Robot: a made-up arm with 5 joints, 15 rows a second.
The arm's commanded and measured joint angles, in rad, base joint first. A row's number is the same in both.
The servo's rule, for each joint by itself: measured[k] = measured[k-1] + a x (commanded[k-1-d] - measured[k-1]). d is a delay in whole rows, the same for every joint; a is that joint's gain. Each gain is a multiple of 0.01, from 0.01 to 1. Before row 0 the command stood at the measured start. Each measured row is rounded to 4 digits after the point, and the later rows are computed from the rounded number. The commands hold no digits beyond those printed.
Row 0, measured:
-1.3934, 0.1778, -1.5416, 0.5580, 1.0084
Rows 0 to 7, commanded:
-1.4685, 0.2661, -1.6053, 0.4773, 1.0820
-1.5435, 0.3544, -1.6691, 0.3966, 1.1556
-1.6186, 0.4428, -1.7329, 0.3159, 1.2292
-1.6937, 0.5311, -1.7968, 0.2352, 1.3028
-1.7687, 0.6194, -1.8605, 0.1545, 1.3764
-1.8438, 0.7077, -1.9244, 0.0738, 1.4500
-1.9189, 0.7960, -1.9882, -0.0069, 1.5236
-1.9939, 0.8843, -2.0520, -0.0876, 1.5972
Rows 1 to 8, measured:
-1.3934, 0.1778, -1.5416, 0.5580, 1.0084
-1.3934, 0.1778, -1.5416, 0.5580, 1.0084
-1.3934, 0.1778, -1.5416, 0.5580, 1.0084
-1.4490, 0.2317, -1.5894, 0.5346, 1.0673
-1.5189, 0.3065, -1.6492, 0.4946, 1.1379
-1.5927, 0.3896, -1.7120, 0.4428, 1.2109
-1.6674, 0.4759, -1.7756, 0.3826, 1.2844
-1.7424, 0.5634, -1.8393, 0.3165, 1.3580
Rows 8 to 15, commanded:
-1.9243, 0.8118, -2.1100, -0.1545, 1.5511
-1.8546, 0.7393, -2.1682, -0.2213, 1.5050
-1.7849, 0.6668, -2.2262, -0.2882, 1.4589
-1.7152, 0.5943, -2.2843, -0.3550, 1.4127
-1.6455, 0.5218, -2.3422, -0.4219, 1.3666
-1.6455, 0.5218, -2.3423, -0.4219, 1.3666
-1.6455, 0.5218, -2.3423, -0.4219, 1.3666
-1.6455, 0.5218, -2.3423, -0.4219, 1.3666
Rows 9 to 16, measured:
-1.8174, 0.6514, -1.9031, 0.2461, 1.4316
-1.8925, 0.7396, -1.9669, 0.1727, 1.5052
-1.9675, 0.8279, -2.0307, 0.0972, 1.5788
-1.9355, 0.8181, -2.0902, 0.0242, 1.5566
-1.8756, 0.7700, -2.1487, -0.0470, 1.5153
-1.8085, 0.7070, -2.2068, -0.1169, 1.4702
-1.7395, 0.6383, -2.2649, -0.1859, 1.4242
-1.6699, 0.5672, -2.3229, -0.2543, 1.3781

